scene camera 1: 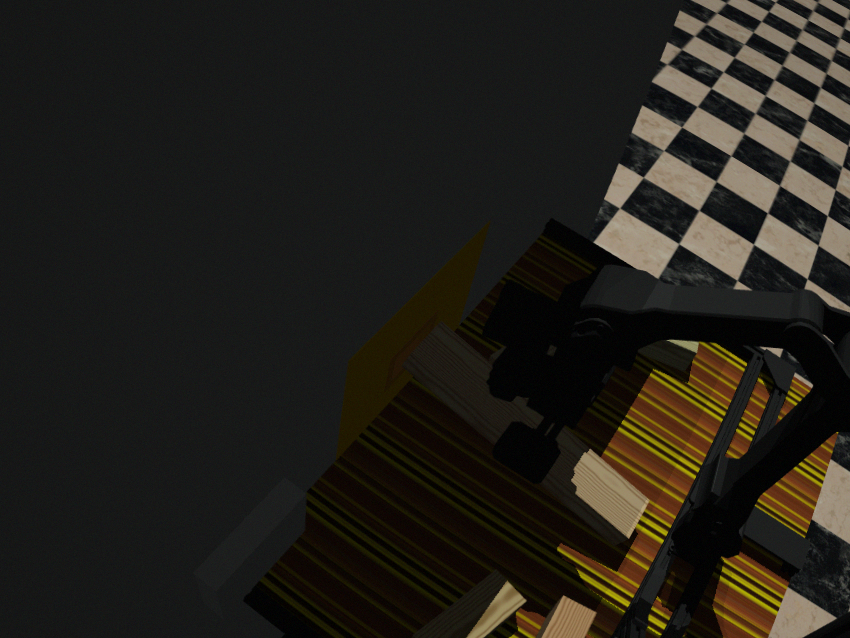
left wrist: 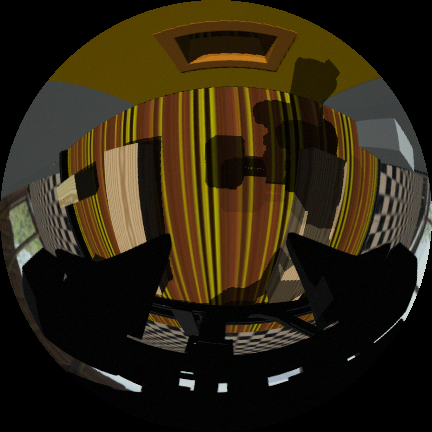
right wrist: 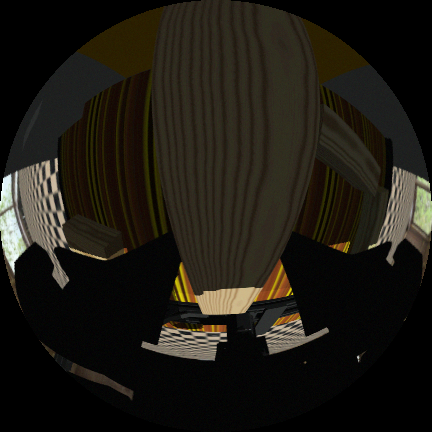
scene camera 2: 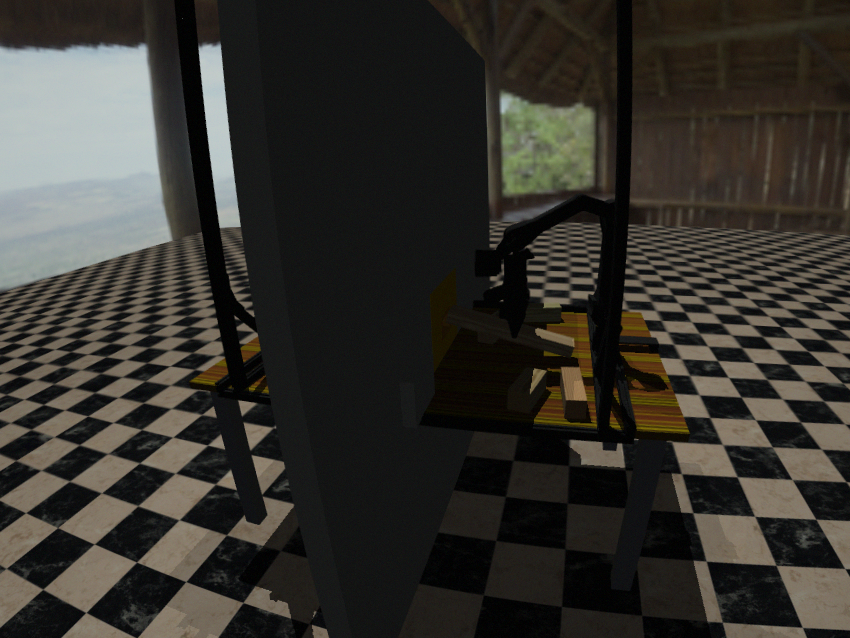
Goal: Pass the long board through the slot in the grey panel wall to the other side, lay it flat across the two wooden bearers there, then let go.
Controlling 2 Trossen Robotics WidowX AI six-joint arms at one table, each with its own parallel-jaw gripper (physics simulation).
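Places are measured from the left arm's base along level axes (x ahead, y left, z up), in metres.
Where they show: left gripper, fingertip midpoint: (left wrist: 230, 239); right gripper, fingertip midpoint: (right wrist: 230, 232) (scene camera 2: 515, 333); left arm's base, origin of the base link: (left wrist: 213, 318); right arm's base, origin of the base link: (scene camera 1: 696, 543) (right wrist: 239, 317).
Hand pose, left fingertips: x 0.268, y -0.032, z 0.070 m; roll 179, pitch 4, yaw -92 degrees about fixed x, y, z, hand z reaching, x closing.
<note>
Things, the pixels of their centre, and the offset from my left fingertips. "spot": a spot on its surface instead.
- long board, body centre: (right wrist: 232, 219) (scene camera 1: 530, 436) (scene camera 2: 510, 330) dx +0.392, dy -0.007, dz -0.013 m
- orange-rimmed slot, surface spot: (left wrist: 171, 46) spot: dx +0.162, dy +0.038, dz +0.007 m
- yellow panel, surface spot: (scene camera 1: 363, 391) spot: dx +0.215, dy -0.102, dz +0.020 m
- lit, body centre: (left wrist: 135, 230) dx -0.033, dy +0.142, dz -0.070 m
- shadowed, body centre: (left wrist: 306, 240) dx -0.048, dy -0.115, dz -0.070 m
- grey block, surface spot: (scene camera 1: 254, 528) spot: dx +0.229, dy -0.305, dz +0.011 m
- small block, body centre: (left wrist: 72, 190) dx +0.052, dy +0.317, dz -0.066 m
The long board (scene camera 1: 456, 374) (scene camera 2: 556, 343) (right wrist: 235, 150) is held by my right gripper (scene camera 1: 516, 412) (scene camera 2: 501, 317) (right wrist: 230, 232), shut on its sides. It is raised above the near table and slopes, its wall-side end higher. That end is at the orange-rimmed slot (left wrist: 171, 46) in the yellow panel (scene camera 1: 363, 391) (scene camera 2: 441, 295); I cannot tell whether it has entered. In the left wrist view no board shows through the slot. My left gripper (left wrist: 230, 239) is open and empty beyond the wall, above two wooden bearers, one lit (left wrist: 122, 190) and one shadowed (left wrist: 320, 187).
The grey wall (scene camera 1: 205, 206) (scene camera 2: 370, 206) divides the striped table. A grey block (scene camera 1: 254, 528) (scene camera 2: 408, 405) juts from it. Loose wood blocks (scene camera 2: 528, 391) (scene camera 2: 573, 394) (right wrist: 92, 237) (right wrist: 350, 145) lie on the board's side. Another small block (left wrist: 67, 192) lies beyond the wall.
</note>
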